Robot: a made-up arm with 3 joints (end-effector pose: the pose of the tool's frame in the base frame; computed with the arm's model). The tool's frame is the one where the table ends. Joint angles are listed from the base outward.
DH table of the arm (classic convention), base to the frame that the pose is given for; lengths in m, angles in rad. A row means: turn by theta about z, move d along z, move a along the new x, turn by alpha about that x. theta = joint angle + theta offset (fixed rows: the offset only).
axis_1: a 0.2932, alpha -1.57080, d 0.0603, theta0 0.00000
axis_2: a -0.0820, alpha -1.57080, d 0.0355, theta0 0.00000
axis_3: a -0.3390, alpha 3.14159, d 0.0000, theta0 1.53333
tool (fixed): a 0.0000, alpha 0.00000, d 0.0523, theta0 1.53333
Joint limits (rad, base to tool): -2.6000..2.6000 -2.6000..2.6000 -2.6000..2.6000
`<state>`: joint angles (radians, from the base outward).
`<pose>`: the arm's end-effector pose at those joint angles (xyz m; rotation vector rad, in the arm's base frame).
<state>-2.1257 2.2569 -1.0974</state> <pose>-0.1539 -0.5873 0.3284 2.3138 -0.0943 -0.5394</pose>
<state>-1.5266 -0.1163 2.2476</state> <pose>-0.1456 -0.4828 0.1343 -0.0541 0.1436 2.5054</pose>
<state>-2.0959 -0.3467 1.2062</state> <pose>-0.1010 -0.5098 0.1876 0.2221 0.4660 2.9385</pose>
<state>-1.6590 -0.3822 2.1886</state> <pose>-0.1904 -0.4456 0.1840 -0.1294 0.4773 2.3985</pose>
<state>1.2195 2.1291 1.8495</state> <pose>0.1138 0.1783 -0.1771 -2.1503 0.0781 -0.3696</pose>
